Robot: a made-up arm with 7 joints. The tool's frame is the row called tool. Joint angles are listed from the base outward.
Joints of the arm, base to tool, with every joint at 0 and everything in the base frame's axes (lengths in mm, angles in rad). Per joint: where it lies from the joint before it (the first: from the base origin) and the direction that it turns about. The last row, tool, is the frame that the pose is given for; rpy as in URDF.
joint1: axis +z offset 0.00 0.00 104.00
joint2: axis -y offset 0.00 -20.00 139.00
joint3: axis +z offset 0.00 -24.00 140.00
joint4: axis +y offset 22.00 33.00 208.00
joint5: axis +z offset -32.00 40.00 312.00
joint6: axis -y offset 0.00 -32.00 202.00
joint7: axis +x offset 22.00 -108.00 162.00
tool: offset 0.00 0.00 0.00 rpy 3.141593 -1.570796 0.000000
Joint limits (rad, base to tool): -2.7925..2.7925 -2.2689..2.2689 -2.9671..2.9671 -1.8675..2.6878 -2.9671..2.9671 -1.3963..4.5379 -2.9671..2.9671
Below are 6 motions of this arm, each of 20 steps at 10 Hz.
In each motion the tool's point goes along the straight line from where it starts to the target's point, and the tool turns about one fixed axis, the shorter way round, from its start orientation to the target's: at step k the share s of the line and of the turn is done. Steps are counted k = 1, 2, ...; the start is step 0. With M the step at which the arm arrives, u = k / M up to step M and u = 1 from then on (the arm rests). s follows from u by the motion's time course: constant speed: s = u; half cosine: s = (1 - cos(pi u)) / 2; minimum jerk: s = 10 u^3 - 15 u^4 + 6 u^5.
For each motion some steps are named. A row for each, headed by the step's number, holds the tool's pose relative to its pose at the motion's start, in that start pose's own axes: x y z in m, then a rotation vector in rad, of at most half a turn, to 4 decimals.
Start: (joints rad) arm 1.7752 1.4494 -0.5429 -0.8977 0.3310 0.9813 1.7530
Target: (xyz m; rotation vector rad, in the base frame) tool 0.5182 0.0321 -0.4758 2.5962 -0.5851 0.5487
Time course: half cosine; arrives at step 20
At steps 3, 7, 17, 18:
3: 0.0246 -0.0168 -0.0433 0.0579 0.0088 0.0346
7: 0.1234 -0.0841 -0.2167 0.2898 0.0440 0.1735
17: 0.4274 -0.2914 -0.7506 1.0038 0.1524 0.6009
18: 0.4410 -0.3006 -0.7744 1.0356 0.1572 0.6200

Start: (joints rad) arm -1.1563 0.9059 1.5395 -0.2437 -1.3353 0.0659 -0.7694
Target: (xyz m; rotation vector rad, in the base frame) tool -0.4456 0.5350 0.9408 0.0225 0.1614 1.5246
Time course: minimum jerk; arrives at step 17
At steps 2, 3, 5, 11, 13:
2: 0.0004 -0.0016 0.0027 -0.0040 0.0066 -0.0006
3: 0.0013 -0.0049 0.0082 -0.0122 0.0201 -0.0017
5: 0.0050 -0.0184 0.0307 -0.0456 0.0754 -0.0064
11: 0.0246 -0.0899 0.1501 -0.2232 0.3688 -0.0311
13: 0.0295 -0.1077 0.1799 -0.2676 0.4421 -0.0373

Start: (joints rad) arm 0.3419 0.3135 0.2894 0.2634 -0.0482 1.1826 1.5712
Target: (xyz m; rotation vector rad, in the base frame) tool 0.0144 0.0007 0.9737 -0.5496 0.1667 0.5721
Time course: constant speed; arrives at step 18
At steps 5, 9, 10, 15, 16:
5: -0.0124 0.0989 -0.0220 -0.0765 -0.0911 0.4203
9: -0.0222 0.1780 -0.0395 -0.1377 -0.1640 0.7565
10: -0.0247 0.1978 -0.0439 -0.1530 -0.1822 0.8406
15: -0.0371 0.2966 -0.0659 -0.2294 -0.2733 1.2609
16: -0.0395 0.3164 -0.0703 -0.2447 -0.2915 1.3449

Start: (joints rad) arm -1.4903 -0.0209 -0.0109 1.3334 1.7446 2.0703 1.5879
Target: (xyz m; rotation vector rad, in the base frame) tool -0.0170 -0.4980 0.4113 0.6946 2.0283 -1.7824
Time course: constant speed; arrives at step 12
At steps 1, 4, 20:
1: 0.0124 -0.0003 -0.0037 -0.0384 0.0099 -0.1022
4: 0.0495 -0.0012 -0.0147 -0.1536 0.0395 -0.4087
20: 0.1484 -0.0036 -0.0441 -0.4609 0.1184 -1.2260

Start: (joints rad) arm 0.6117 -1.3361 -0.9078 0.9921 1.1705 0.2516 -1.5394
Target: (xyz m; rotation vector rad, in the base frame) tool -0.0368 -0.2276 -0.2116 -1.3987 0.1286 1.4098
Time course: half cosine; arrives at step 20
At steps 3, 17, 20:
3: -0.0262 -0.0445 0.0141 0.0959 -0.0205 0.0636
17: -0.4552 -0.7713 0.2445 1.6645 -0.3561 1.1037
20: -0.4814 -0.8158 0.2585 1.7605 -0.3766 1.1674

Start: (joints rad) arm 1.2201 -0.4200 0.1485 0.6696 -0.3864 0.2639 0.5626
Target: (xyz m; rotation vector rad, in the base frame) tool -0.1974 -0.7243 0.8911 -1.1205 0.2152 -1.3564
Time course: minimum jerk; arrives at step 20
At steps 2, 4, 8, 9, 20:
2: -0.0077 0.0056 -0.0082 0.0042 0.0108 0.0064
4: -0.0522 0.0379 -0.0552 0.0283 0.0728 0.0431
8: -0.2858 0.2078 -0.3027 0.1552 0.3989 0.2362
9: -0.3664 0.2663 -0.3879 0.1990 0.5113 0.3028
20: -0.9005 0.6546 -0.9534 0.4891 1.2566 0.7442

